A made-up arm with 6 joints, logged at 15 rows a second.
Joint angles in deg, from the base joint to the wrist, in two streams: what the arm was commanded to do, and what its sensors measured. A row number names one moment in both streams.
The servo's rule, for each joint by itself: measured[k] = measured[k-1] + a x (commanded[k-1-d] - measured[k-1]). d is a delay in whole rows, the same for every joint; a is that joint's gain. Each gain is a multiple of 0.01, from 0.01 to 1. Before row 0 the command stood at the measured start. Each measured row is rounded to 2 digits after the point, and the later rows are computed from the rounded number. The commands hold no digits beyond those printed.
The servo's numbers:
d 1
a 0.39 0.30 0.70 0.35 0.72 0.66
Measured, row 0:
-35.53, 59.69, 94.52, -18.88, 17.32, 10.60
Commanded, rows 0 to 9:
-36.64, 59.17, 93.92, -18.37, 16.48, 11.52
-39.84, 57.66, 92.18, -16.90, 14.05, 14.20
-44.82, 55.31, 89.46, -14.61, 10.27, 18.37
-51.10, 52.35, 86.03, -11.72, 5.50, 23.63
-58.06, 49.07, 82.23, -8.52, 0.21, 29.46
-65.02, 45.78, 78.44, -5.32, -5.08, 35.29
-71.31, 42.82, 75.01, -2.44, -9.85, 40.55
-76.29, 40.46, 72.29, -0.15, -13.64, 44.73
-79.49, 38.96, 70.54, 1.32, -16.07, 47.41
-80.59, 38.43, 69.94, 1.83, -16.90, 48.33
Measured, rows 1 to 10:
-35.53, 59.69, 94.52, -18.88, 17.32, 10.60
-35.96, 59.53, 94.10, -18.70, 16.72, 11.21
-37.47, 58.97, 92.76, -18.07, 14.80, 13.18
-40.34, 57.87, 90.45, -16.86, 11.54, 16.61
-44.54, 56.21, 87.36, -15.06, 7.19, 21.24
-49.81, 54.07, 83.77, -12.77, 2.16, 26.67
-55.74, 51.58, 80.04, -10.16, -3.05, 32.36
-61.81, 48.95, 76.52, -7.46, -7.95, 37.77
-67.46, 46.40, 73.56, -4.90, -12.05, 42.36
-72.15, 44.17, 71.45, -2.72, -14.94, 45.69

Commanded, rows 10 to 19:
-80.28, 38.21, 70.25, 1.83, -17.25, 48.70
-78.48, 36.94, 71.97, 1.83, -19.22, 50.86
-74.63, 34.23, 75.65, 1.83, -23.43, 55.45
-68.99, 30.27, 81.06, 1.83, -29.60, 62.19
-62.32, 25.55, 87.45, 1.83, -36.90, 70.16
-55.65, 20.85, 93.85, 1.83, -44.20, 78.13
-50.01, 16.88, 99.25, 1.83, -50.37, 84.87
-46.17, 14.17, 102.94, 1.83, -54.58, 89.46
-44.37, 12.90, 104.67, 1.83, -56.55, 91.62
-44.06, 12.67, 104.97, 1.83, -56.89, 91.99
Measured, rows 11 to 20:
-75.44, 42.45, 70.39, -1.13, -16.35, 47.43
-77.33, 41.18, 70.29, -0.09, -17.00, 48.27
-77.78, 39.91, 71.47, 0.58, -18.60, 49.98
-76.55, 38.21, 74.40, 1.02, -22.08, 53.59
-73.60, 35.83, 79.06, 1.30, -27.49, 59.27
-69.20, 32.75, 84.93, 1.49, -34.27, 66.46
-63.92, 29.18, 91.17, 1.61, -41.42, 74.16
-58.50, 25.49, 96.83, 1.69, -47.86, 81.23
-53.69, 22.09, 101.11, 1.74, -52.70, 86.66
-50.06, 19.33, 103.60, 1.77, -55.47, 89.93

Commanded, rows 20 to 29:
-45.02, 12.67, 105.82, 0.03, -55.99, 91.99
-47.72, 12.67, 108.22, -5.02, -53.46, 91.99
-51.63, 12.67, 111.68, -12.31, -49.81, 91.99
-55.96, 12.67, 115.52, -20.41, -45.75, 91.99
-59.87, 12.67, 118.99, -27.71, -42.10, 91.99
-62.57, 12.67, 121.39, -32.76, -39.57, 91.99
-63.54, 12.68, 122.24, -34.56, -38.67, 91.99
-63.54, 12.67, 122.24, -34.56, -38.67, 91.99
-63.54, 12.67, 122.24, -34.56, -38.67, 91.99
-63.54, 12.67, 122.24, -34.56, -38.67, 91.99
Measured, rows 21 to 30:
-47.72, 17.33, 104.56, 1.79, -56.49, 91.29
-46.67, 15.93, 105.44, 1.17, -56.13, 91.75
-47.08, 14.95, 107.39, -1.00, -54.21, 91.91
-48.85, 14.27, 110.39, -4.96, -51.04, 91.96
-51.62, 13.79, 113.98, -10.37, -47.23, 91.98
-54.84, 13.45, 117.49, -16.44, -43.54, 91.99
-57.85, 13.22, 120.22, -22.15, -40.68, 91.99
-60.07, 13.06, 121.63, -26.49, -39.23, 91.99
-61.42, 12.94, 122.06, -29.31, -38.83, 91.99
-62.25, 12.86, 122.19, -31.15, -38.71, 91.99

